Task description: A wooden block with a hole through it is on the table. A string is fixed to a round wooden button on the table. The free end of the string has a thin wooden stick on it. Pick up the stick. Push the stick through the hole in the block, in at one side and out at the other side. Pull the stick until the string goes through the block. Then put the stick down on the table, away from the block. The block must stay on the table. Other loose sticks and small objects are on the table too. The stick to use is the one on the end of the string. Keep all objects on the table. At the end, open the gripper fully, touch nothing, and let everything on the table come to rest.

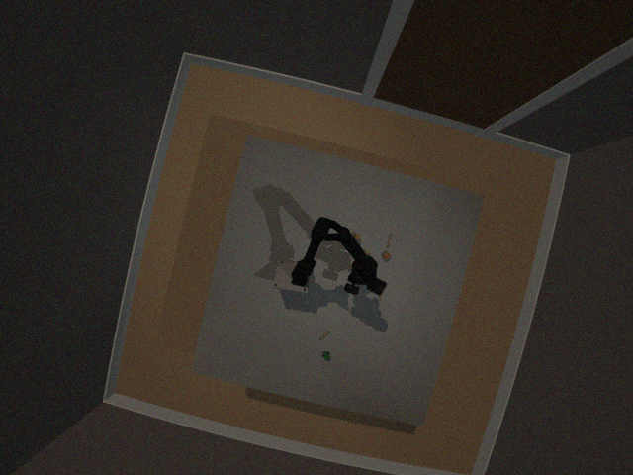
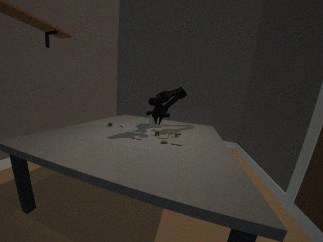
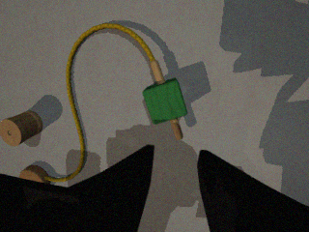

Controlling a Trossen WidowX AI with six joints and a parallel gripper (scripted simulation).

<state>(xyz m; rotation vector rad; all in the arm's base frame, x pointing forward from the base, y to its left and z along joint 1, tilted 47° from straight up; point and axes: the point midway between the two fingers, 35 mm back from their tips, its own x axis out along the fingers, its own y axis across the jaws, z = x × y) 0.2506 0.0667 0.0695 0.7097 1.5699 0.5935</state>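
Now: the green cube 20 mm ahead of my gripper tip, 10 mm to the left of it and 70 mm below it. Also, from my gripper tip: wooden disc: 160 mm ahead, 100 mm to the left, 80 mm below; then thin wooden stick: 30 mm ahead, 10 mm to the left, 70 mm below.
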